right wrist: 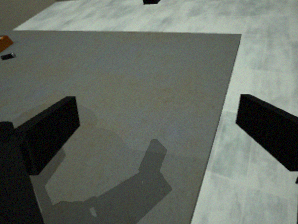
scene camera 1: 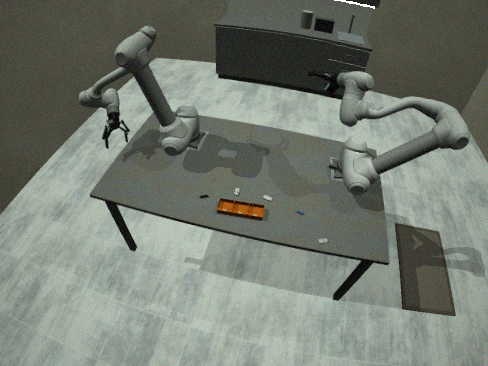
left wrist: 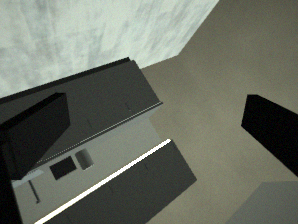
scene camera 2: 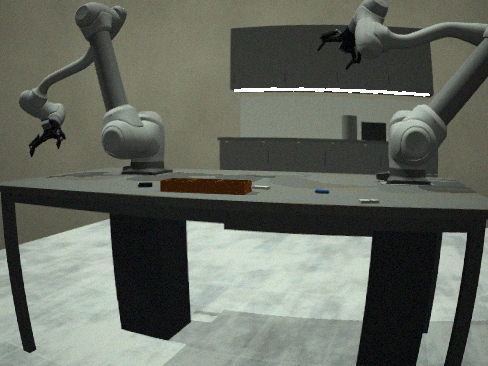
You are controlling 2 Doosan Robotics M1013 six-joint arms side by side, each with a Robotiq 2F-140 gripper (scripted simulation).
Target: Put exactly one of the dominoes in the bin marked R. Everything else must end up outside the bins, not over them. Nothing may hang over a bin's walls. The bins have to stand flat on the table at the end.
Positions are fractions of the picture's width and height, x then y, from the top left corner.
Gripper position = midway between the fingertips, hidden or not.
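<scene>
Orange bin row in scene camera 2 (scene camera 2: 0.38, 0.51) and scene camera 1 (scene camera 1: 0.47, 0.57). Left wrist view: orange bin row out of frame. Left gripper (left wrist: 0.53, 0.49) visible. Right gripper (right wrist: 0.53, 0.49) visible.
</scene>
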